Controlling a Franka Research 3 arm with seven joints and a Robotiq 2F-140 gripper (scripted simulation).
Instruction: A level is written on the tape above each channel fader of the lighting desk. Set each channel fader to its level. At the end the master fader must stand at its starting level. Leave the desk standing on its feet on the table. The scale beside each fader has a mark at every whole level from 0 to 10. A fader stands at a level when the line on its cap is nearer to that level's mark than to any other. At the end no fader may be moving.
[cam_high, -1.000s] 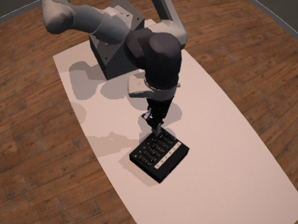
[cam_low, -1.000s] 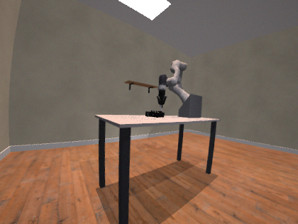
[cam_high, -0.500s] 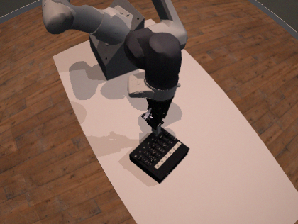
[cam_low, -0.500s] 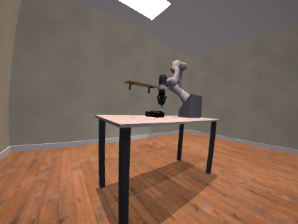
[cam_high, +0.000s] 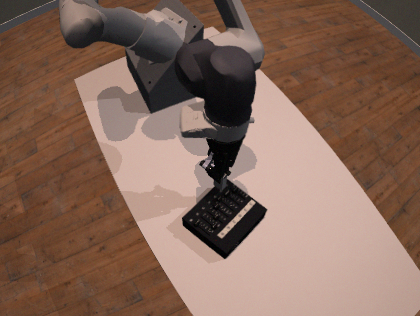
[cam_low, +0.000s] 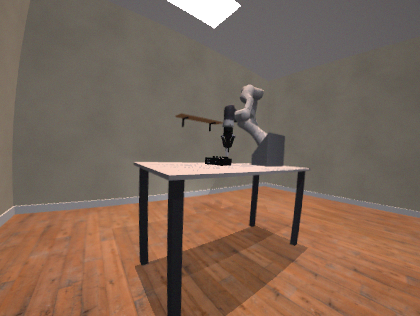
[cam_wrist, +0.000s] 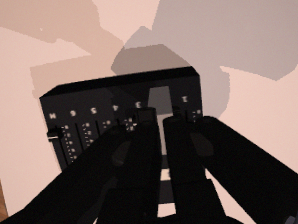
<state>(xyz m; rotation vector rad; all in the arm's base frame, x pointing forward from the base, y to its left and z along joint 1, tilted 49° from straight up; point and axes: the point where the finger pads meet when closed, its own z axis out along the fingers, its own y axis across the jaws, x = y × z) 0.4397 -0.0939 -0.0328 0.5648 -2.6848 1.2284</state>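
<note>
The master fader is 7 cm ahead of my hand, 9 cm to the right of it and 4 cm below it.
</note>
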